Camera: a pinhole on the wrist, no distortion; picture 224 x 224 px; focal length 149.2 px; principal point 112.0 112.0 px. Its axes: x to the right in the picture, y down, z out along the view. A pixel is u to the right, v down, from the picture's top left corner.
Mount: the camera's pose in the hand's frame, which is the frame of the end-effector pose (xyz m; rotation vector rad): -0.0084 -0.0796 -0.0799 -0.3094 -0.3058 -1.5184
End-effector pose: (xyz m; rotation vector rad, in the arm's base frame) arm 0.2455 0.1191 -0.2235 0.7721 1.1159 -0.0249
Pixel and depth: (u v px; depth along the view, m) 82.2 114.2 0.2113
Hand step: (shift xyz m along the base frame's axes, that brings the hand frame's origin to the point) 0.0910 -0.0286 0.0490
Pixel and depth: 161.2 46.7 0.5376
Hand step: 0.2578 -0.3931 0.2744
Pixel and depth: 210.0 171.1 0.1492
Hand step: 0.0574 -0.1181 -0.0834
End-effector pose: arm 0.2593 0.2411 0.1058 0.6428 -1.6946 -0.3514
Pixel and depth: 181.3 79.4 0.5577
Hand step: -0.4793 -0.0736 -0.2807
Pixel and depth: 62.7 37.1 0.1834
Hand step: -0.0625 0.0883 -0.0728
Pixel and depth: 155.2 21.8 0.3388
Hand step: -0.2283 0.0570 -0.2561
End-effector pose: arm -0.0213 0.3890 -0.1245 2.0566 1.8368 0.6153
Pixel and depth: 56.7 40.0 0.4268
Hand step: 0.3039 -0.2341 -0.1299
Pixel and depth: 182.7 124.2 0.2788
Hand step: 0.0377 0.0403 -0.2410
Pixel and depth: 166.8 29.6 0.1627
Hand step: -0.0241 -0.0820 -0.1287
